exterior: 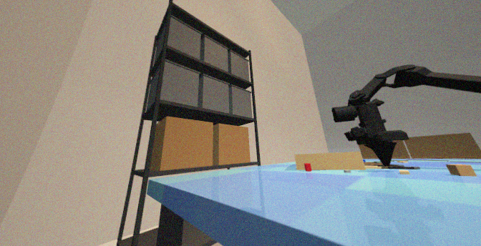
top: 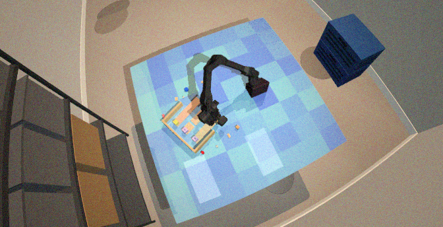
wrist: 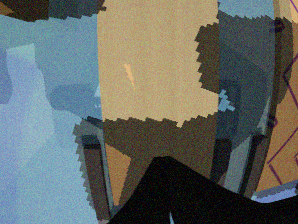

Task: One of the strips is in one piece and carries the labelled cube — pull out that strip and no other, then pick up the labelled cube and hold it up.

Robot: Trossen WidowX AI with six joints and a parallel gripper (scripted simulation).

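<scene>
Now: gripper tip 90 mm short of the tan strip and 30 mm to the right of it. From my gripper tip the other things lie so: red cube: 190 mm ahead, 170 mm to the left, 10 mm above.
</scene>
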